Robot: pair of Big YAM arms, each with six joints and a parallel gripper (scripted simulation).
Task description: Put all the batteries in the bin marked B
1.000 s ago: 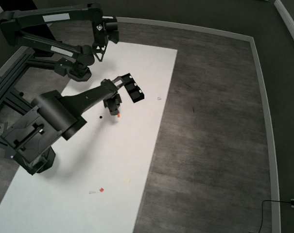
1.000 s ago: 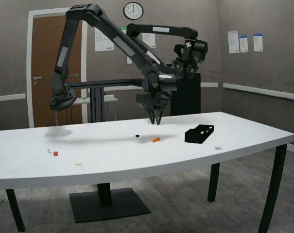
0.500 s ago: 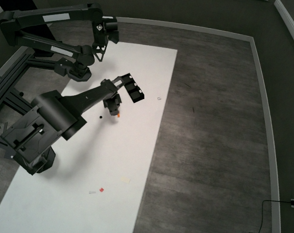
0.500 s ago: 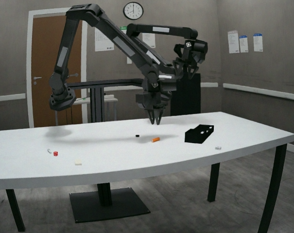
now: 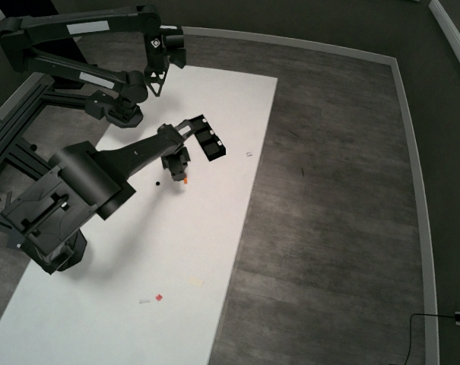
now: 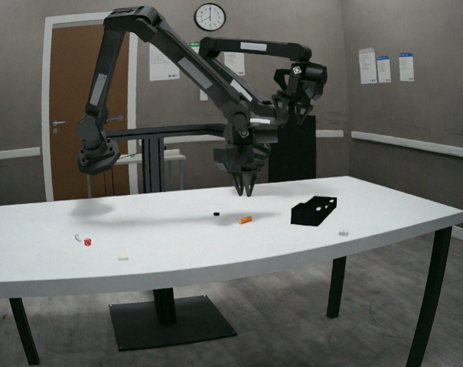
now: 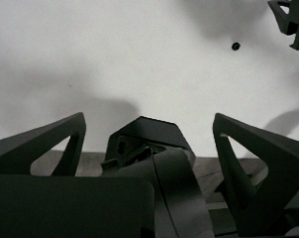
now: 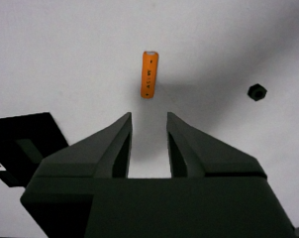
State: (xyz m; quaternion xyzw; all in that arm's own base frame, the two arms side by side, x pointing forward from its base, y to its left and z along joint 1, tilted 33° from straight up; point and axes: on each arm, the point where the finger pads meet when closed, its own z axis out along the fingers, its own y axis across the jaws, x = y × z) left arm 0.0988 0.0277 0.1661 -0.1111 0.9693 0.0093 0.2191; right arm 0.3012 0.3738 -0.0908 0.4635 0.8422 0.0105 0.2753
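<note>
The orange battery is 8 cm below my right hand. From my right hand the other things lie so: silver-white piece 25 cm ahead, 16 cm to the left, 8 cm below; then black bin strip 4 cm ahead, 23 cm to the left, 6 cm below; then black nut 11 cm behind, 4 cm to the right, 8 cm below.
</note>
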